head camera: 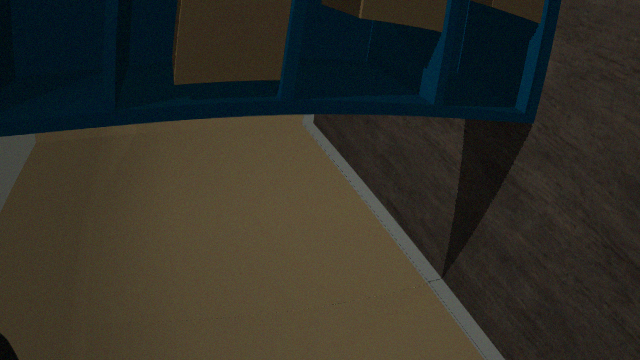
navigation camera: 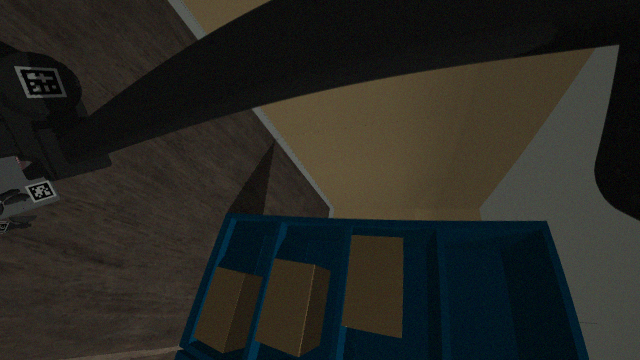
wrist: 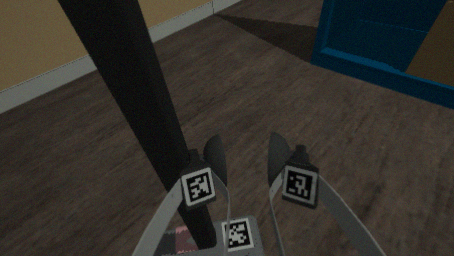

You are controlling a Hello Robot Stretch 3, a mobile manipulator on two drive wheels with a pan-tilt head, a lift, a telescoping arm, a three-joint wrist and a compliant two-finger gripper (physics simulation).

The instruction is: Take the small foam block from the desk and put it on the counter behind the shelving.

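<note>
My gripper is open and empty, its two rubber fingertips apart above the brown wood floor in the wrist view. The blue shelving holds brown boxes; it is at the top of the head view, at the bottom of the navigation view and at the upper right of the wrist view. The small foam block, the desk and the counter do not show in any of these views.
A tan wall with a pale baseboard meets the wood floor. A grey wall is beside the shelving. My dark mast stands left of the gripper.
</note>
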